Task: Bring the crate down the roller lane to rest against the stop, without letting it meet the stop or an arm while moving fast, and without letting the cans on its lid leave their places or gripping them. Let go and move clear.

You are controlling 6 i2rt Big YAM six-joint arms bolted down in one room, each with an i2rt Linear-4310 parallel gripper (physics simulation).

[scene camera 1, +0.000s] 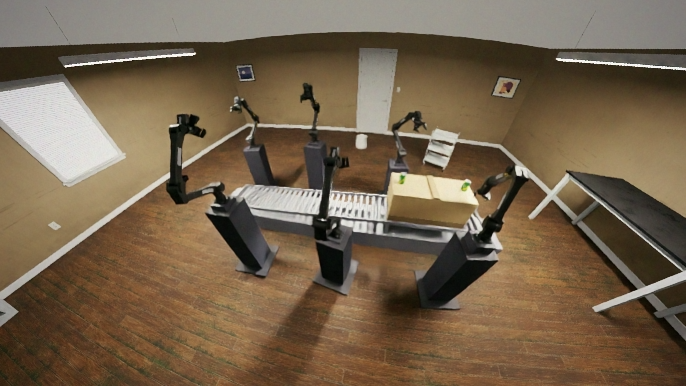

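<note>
A tan crate (431, 207) sits on the right part of the roller lane (300, 229). Two green cans (402, 178) (466, 185) stand on its lid, one near each end. The front right arm's gripper (483, 195) points down by the crate's right end; whether it touches the crate cannot be told. The front left gripper (202, 133), front middle gripper (346, 161), back left gripper (234, 107), back middle gripper (305, 92) and back right gripper (423, 127) are raised, away from the crate. The finger states are too small to tell. The stop cannot be made out.
Dark pedestals (334, 262) (457, 272) carry the arms on both sides of the lane. A black-topped table (631, 202) stands at the right. A white shelf cart (441, 147) and a white bin (361, 142) stand at the back, near the white door (377, 90).
</note>
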